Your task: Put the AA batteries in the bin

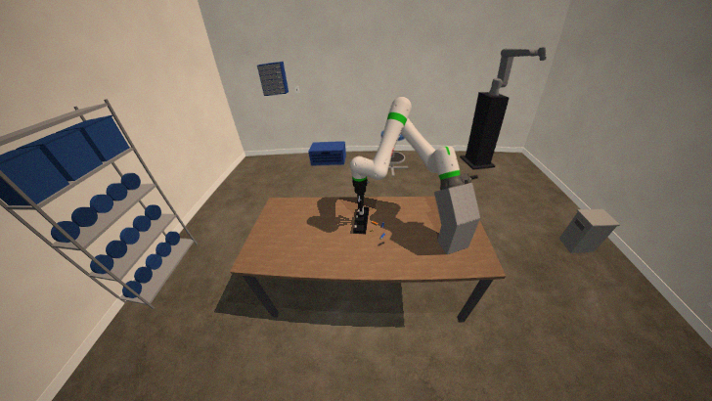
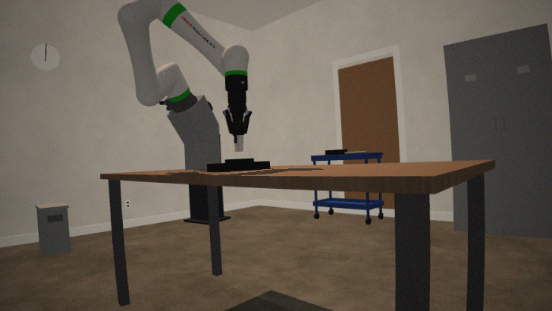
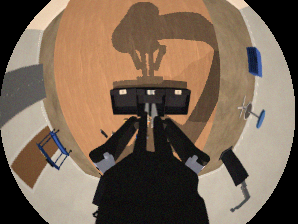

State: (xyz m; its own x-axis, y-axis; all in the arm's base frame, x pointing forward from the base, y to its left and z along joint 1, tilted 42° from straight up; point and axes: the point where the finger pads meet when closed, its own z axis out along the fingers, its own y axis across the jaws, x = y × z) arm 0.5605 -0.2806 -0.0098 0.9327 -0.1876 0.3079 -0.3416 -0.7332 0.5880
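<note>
Right now my hand is 10 cm above the orange battery, 9 cm past it and 4 cm to the right of it. The rest, counted from my hand: small dark piece 24 cm to the left, 10 cm below, 9 cm behind; blue AA battery 18 cm to the left, 11 cm behind, 10 cm below.
</note>
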